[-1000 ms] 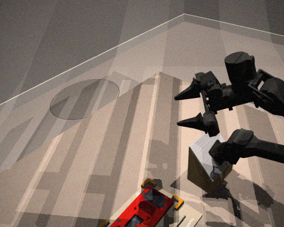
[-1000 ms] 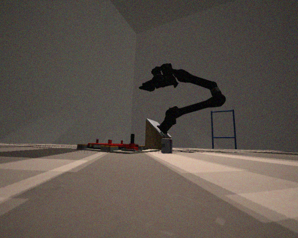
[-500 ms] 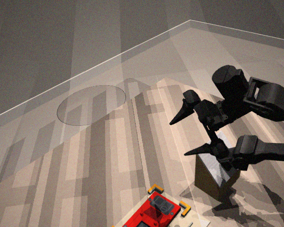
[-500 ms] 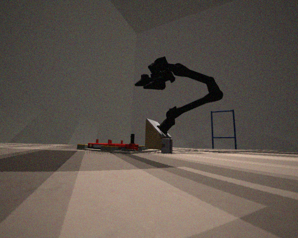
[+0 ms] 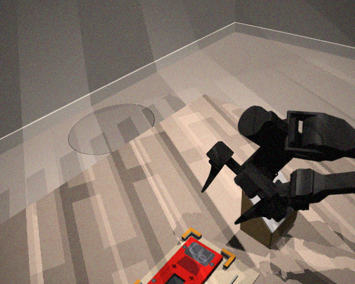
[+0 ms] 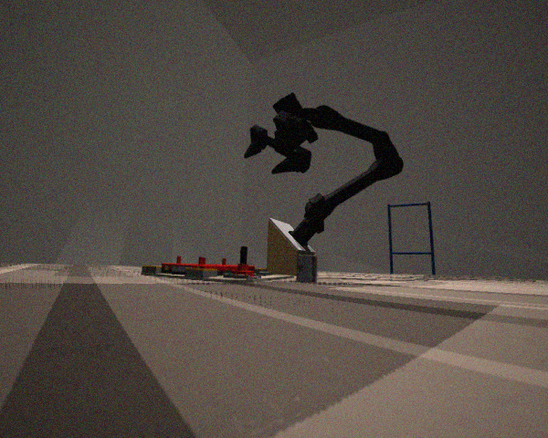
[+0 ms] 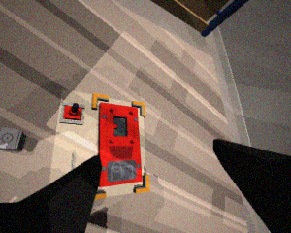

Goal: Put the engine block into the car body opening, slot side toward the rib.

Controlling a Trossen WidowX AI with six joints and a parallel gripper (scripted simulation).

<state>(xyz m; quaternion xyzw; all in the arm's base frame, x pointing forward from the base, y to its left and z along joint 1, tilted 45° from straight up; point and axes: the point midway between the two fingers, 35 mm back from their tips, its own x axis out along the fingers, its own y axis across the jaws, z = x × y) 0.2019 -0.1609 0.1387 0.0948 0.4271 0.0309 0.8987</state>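
My gripper tip is 250 mm above the engine block, 140 mm to the right of it and 50 mm short of it.
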